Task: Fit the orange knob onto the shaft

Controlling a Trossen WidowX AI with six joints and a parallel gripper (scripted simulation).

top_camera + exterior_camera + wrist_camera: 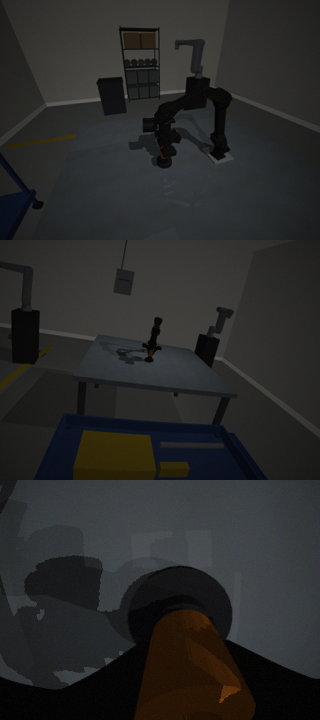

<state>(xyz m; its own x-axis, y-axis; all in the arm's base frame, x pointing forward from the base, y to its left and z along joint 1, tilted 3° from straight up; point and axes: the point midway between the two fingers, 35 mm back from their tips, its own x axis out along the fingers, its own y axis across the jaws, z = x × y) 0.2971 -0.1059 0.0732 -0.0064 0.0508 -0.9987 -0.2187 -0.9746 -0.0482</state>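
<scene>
Now: gripper tip 3 cm above the dark round pedestal. Round my gripper tip: orange knob (2 cm above).
</scene>
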